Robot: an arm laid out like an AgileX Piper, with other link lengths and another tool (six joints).
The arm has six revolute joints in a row. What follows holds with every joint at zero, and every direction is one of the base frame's.
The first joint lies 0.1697 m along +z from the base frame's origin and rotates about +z.
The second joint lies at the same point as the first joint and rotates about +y.
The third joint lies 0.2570 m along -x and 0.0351 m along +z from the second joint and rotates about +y.
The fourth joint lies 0.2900 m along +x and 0.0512 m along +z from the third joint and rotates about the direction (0.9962, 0, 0.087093).
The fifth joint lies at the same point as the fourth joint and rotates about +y.
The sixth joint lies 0.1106 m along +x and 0.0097 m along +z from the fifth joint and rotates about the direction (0.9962, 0, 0.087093).
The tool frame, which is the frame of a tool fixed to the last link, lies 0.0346 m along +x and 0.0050 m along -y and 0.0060 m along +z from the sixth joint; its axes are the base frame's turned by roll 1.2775, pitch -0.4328 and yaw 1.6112 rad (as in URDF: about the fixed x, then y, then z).
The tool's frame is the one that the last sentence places.
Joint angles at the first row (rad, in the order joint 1, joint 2, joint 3, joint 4, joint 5, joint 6):
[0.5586, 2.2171, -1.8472, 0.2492, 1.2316, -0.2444]
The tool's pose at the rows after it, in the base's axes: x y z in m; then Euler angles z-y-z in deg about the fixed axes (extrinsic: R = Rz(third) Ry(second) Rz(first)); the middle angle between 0 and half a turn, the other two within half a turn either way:
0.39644 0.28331 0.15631 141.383 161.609 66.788
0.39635 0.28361 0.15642 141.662 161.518 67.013
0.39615 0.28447 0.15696 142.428 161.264 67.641
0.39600 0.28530 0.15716 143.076 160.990 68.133
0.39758 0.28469 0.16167 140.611 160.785 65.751
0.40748 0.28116 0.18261 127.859 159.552 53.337
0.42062 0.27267 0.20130 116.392 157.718 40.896
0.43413 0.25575 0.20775 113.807 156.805 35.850
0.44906 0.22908 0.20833 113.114 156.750 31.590
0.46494 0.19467 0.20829 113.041 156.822 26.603
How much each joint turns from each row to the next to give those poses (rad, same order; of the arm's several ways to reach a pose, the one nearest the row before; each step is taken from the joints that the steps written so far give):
[0.0000, 0.0000, -0.0068, 0.0038, 0.0000, -0.0022]
[0.0000, 0.0000, -0.0001, 0.0023, -0.0003, 0.0000]
[0.0000, 0.0000, -0.0012, 0.0062, 0.0000, 0.0000]
[0.0000, 0.0000, 0.0000, 0.0062, -0.0018, 0.0000]
[0.0000, -0.0065, -0.0054, -0.0102, 0.0000, 0.0038]
[0.0000, -0.0208, -0.0397, -0.0612, 0.0019, 0.0223]
[-0.0095, -0.0124, -0.0427, -0.0684, 0.0000, 0.0339]
[-0.0379, -0.0017, -0.0178, -0.0175, 0.0000, 0.0113]
[-0.0590, 0.0000, -0.0020, -0.0058, 0.0000, 0.0050]
[-0.0742, 0.0000, 0.0000, -0.0033, 0.0000, 0.0124]

